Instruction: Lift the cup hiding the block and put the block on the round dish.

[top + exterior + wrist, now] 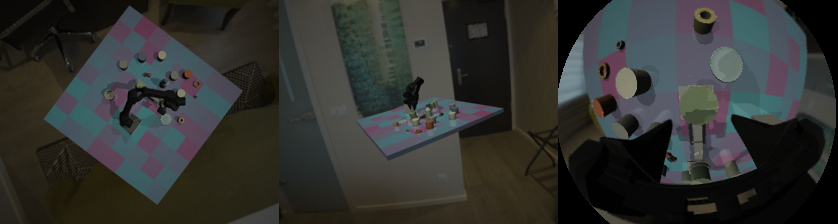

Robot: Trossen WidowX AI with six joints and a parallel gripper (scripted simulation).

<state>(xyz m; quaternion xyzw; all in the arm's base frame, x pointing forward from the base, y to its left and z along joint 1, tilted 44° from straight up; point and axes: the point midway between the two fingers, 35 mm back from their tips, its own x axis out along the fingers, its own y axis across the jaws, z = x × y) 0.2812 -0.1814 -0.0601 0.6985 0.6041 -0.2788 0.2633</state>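
My gripper tip is 20 mm to the left of the cup and 60 mm above it. The rest, counted from my gripper tip: pale round dish 100 mm behind, 90 mm to the right, 120 mm below; then bottle 160 mm ahead, 90 mm to the left, 10 mm below; then balance 20 mm ahead, 130 mm to the left, 80 mm below.
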